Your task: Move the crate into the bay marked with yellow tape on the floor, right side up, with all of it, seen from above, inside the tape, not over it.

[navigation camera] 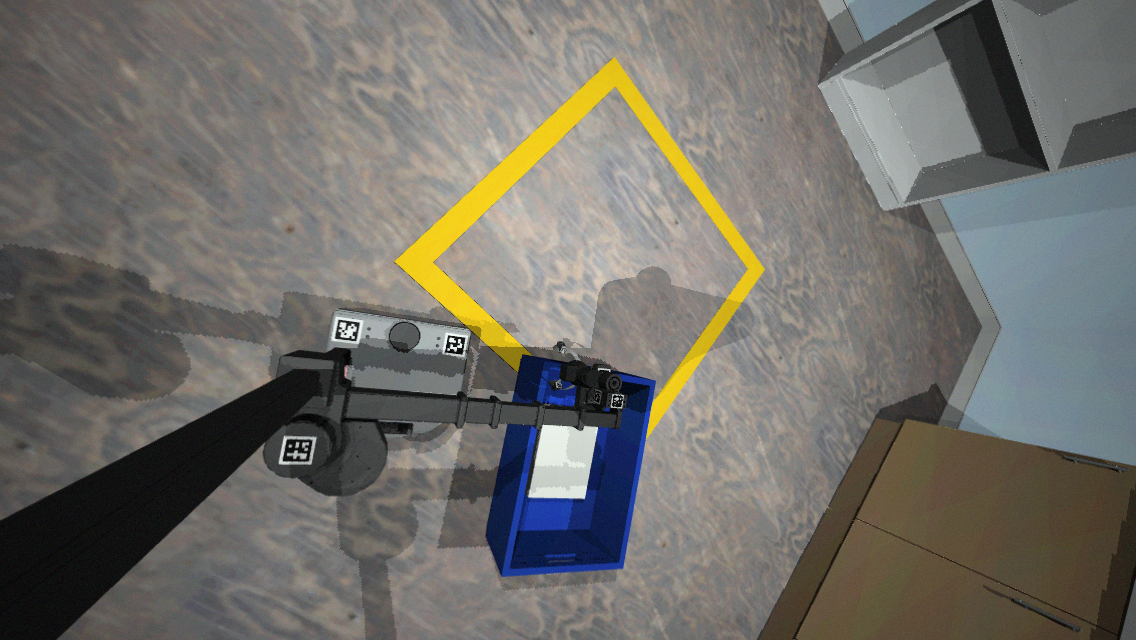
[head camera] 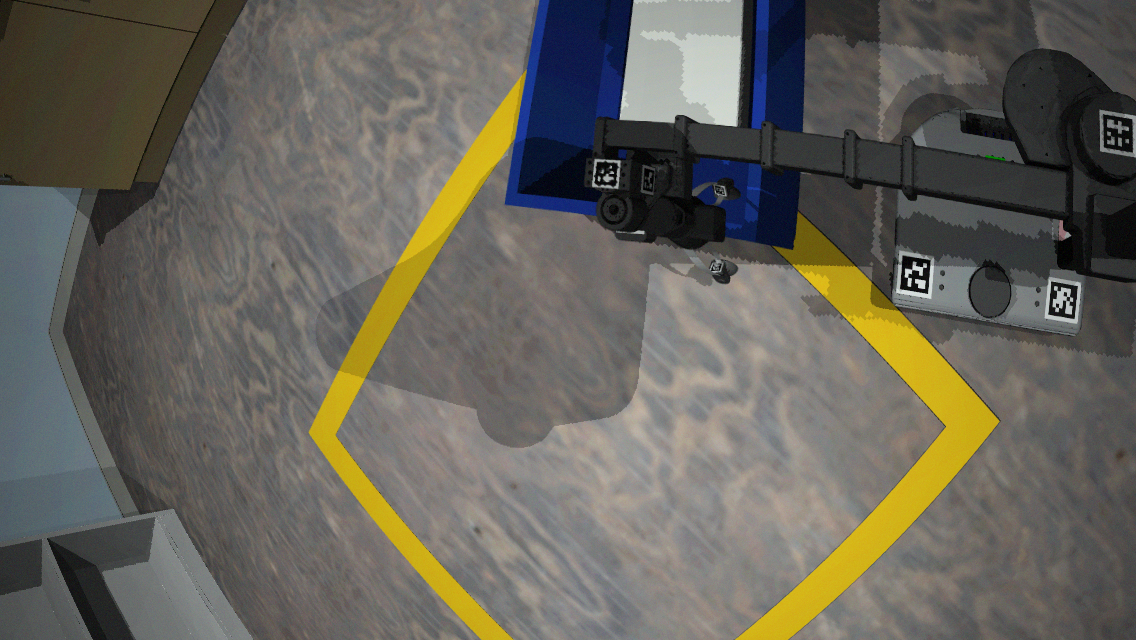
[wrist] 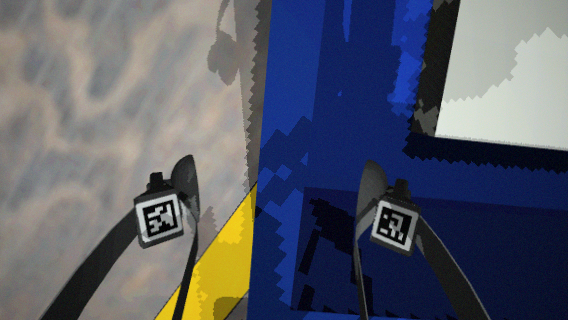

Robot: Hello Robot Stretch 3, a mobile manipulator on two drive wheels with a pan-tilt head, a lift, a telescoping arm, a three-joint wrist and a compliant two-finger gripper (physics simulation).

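Pixels of known places: robot's base, origin of the base link: (navigation camera: 403, 334) (head camera: 987, 288).
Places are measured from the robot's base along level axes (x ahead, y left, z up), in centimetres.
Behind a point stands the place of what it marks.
Note:
A blue open-topped crate (head camera: 556, 103) @(y -74.7, x -20.5, z 15.0 cm) (navigation camera: 612, 492) @(y -73.7, x -43.1, z 11.8 cm) (wrist: 290, 75) @(y -49.6, x -2.4, z 22.0 cm) stands upright on the floor, with a white block (head camera: 691, 71) @(y -54.5, x -28.7, z 7.2 cm) (navigation camera: 562, 465) @(y -55.6, x -35.8, z 7.1 cm) (wrist: 510, 100) @(y -50.1, x -23.2, z 7.1 cm) inside. The near end of the crate overlaps a corner of the yellow tape (head camera: 969, 421) @(y 0.0, x 21.8, z 0.1 cm) (navigation camera: 413, 260) @(y 1.0, x 22.5, z 0.1 cm) (wrist: 227, 250) @(y -29.6, x 4.1, z 0.1 cm); most of the crate lies outside the bay. My gripper (head camera: 723, 229) @(y -43.6, x -2.2, z 15.6 cm) (navigation camera: 558, 366) @(y -43.6, x -2.2, z 15.6 cm) (wrist: 279, 180) @(y -43.6, x -2.2, z 15.6 cm) is open at that end. In the wrist view its left finger is over the floor outside the crate, its right finger over the crate's inside, and the end wall shows between them. Finger height relative to the rim is unclear.
My base (head camera: 953, 246) @(y -6.9, x -5.0, z 16.0 cm) (navigation camera: 405, 373) @(y -1.8, x -9.3, z 16.0 cm) stands beside the crate, near a tape edge, and my arm (head camera: 834, 155) @(y -19.7, x -10.4, z 51.1 cm) (navigation camera: 476, 409) @(y -14.0, x -9.9, z 51.3 cm) crosses above the crate. A brown cabinet (head camera: 95, 87) @(y -221.5, x -36.8, z 45.0 cm) (navigation camera: 993, 492) @(y -227.6, x -28.1, z 52.8 cm) and a grey open-compartment unit (head camera: 190, 572) @(y -210.1, x 119.6, z 8.4 cm) (navigation camera: 866, 151) @(y -201.1, x 125.9, z 5.8 cm) stand by the blue walls beyond the bay.

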